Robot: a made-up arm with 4 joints.
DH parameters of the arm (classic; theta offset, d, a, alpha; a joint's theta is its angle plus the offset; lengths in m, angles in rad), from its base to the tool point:
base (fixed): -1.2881 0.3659 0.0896 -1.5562
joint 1: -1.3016 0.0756 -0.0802 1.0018
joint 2: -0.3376 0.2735 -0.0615 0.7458
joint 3: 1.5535 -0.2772 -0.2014 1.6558
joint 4: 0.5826 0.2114 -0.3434 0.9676
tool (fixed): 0.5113 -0.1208 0 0
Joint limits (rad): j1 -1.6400..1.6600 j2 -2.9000..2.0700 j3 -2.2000..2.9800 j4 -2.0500..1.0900
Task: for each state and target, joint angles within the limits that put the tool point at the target. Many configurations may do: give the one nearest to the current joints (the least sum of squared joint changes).
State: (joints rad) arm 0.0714 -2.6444 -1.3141 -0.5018
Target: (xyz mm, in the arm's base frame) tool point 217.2 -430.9 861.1
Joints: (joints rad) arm 0.5996 -2.4215 -2.0110 -0.2090
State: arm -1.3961 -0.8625 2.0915 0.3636
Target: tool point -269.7 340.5 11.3
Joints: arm -1.6400 -1.5058 2.2060 0.0952
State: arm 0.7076 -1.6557 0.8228 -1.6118
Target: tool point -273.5 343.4 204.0
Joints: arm 0.2227 -2.0678 1.3105 -0.7285
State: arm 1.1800 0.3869 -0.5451 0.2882
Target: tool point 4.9 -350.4 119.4
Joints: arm 0.9528 0.6359 0.3349 0.1186
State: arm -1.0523 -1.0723 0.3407 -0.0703
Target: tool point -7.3 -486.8 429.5
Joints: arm -1.4425 -1.2492 0.0029 -0.4062
